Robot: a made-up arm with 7 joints.
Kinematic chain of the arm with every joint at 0, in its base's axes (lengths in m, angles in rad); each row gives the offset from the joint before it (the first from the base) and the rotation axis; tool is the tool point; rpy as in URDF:
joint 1: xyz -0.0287 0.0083 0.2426 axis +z
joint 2: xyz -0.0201 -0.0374 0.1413 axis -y
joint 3: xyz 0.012 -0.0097 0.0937 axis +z
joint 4: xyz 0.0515 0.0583 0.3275 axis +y
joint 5: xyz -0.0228 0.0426 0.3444 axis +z
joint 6: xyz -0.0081 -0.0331 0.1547 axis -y
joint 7: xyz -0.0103 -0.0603 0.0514 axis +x
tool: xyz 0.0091 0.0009 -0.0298 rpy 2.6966 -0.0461 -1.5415
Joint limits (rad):
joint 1: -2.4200..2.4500
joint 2: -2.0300..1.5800
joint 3: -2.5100..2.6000
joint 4: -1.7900..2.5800
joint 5: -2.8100..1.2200
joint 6: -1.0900..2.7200
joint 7: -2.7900..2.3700
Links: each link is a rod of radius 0.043 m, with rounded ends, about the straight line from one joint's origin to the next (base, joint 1, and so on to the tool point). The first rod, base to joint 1, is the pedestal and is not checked.
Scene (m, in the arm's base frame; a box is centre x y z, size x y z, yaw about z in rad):
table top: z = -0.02
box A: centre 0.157 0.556 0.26 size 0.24 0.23 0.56 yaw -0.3
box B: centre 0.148 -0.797 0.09 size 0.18 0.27 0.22 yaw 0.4
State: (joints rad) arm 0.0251 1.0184 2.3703 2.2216 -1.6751 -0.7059 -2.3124
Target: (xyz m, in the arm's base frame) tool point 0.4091 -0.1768 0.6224
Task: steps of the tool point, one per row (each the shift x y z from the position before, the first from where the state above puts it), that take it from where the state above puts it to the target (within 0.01 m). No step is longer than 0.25 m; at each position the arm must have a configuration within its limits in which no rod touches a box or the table.
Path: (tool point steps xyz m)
1: -0.0604 0.0455 0.1384
2: -0.0107 0.0472 0.1586
3: 0.0434 0.0407 0.1632
4: 0.0960 0.0264 0.1515
5: 0.1411 0.0053 0.1240
6: 0.1737 -0.0198 0.0833
7: 0.1675 0.0677 -0.1267
8: 0.1995 -0.0576 -0.1044
9: 0.1526 -0.1729 -0.0646
10: 0.0470 -0.2351 -0.0196
11: -0.0762 -0.2229 0.0184

